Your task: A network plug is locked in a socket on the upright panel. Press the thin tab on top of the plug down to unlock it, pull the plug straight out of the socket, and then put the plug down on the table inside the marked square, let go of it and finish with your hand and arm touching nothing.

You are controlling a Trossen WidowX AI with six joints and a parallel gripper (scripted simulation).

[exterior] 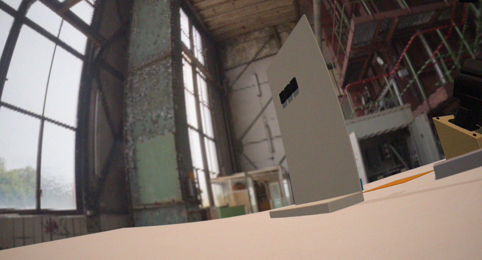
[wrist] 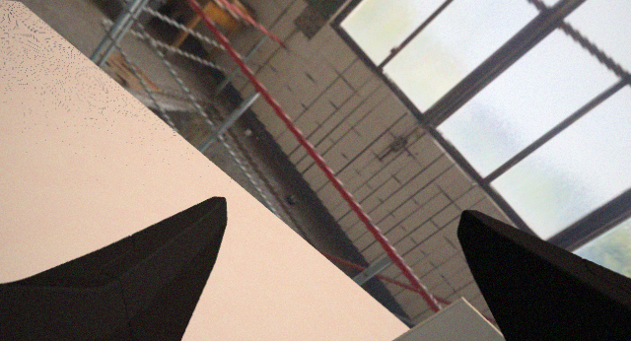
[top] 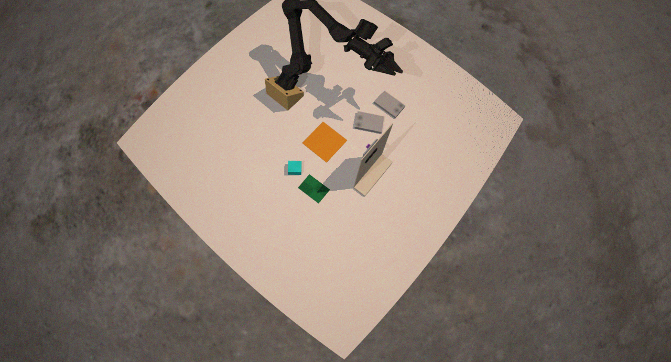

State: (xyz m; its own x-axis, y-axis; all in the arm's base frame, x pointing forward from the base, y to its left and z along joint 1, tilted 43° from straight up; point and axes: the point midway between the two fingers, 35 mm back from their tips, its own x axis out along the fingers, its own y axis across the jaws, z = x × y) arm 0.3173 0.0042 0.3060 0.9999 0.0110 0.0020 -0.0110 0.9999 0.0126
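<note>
Now: gripper tip 25 cm to the left of the network plug, 10 cm above it and 8 cm short of it. Round my gripper tip: upright panel: 26 cm to the right, 17 cm below, 11 cm ahead; orange marked square: 29 cm below, 26 cm to the right, 10 cm behind; teal cube: 42 cm to the right, 28 cm below, 11 cm behind.
</note>
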